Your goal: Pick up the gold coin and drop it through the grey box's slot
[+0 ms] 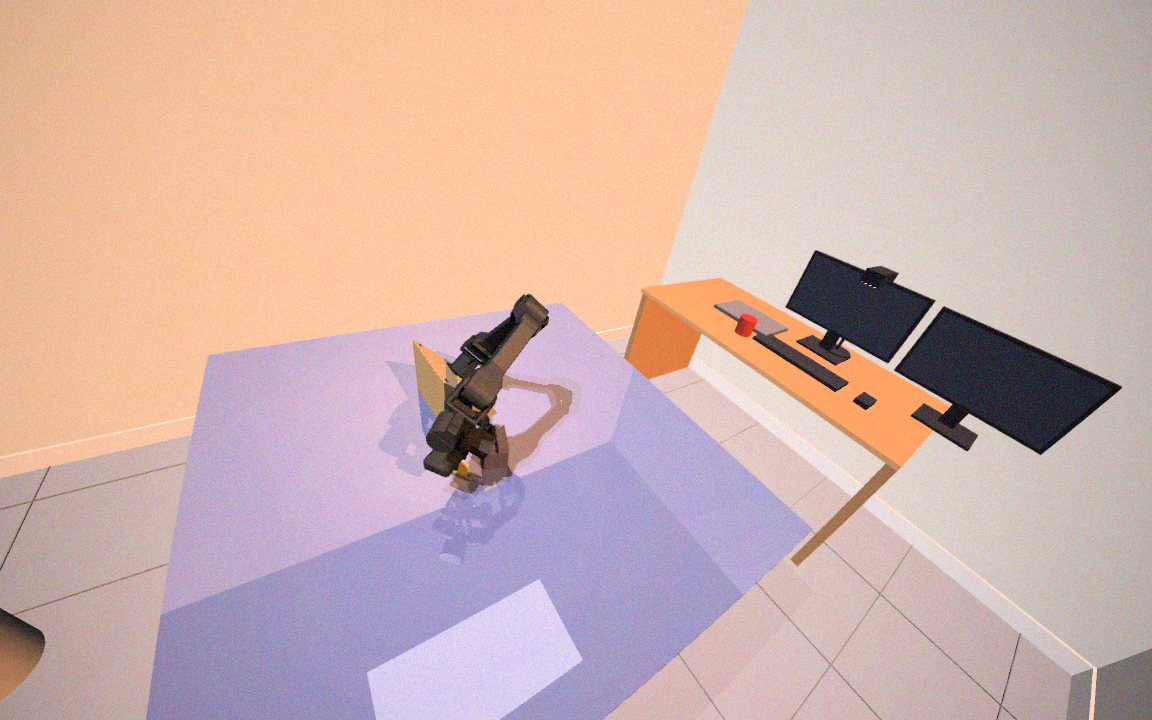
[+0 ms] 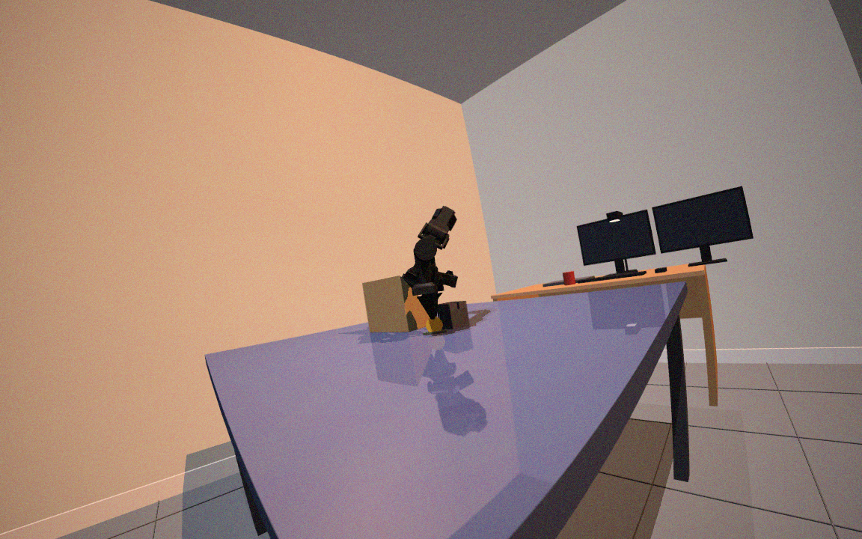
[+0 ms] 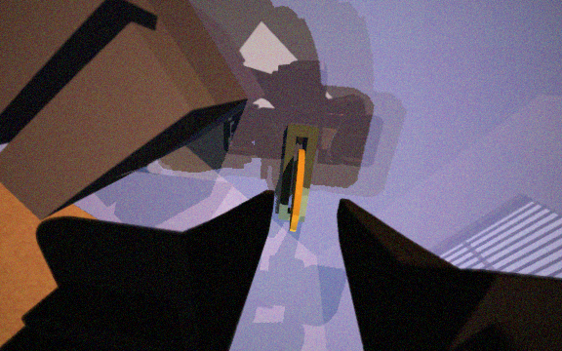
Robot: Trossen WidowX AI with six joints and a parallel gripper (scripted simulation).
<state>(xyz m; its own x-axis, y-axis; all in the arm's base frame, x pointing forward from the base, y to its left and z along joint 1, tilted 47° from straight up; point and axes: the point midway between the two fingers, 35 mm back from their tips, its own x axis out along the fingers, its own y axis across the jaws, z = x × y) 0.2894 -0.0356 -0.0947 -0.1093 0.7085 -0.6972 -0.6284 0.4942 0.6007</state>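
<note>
Now: the gold coin 2 cm below my gripper tip and 1 cm behind it.
</note>
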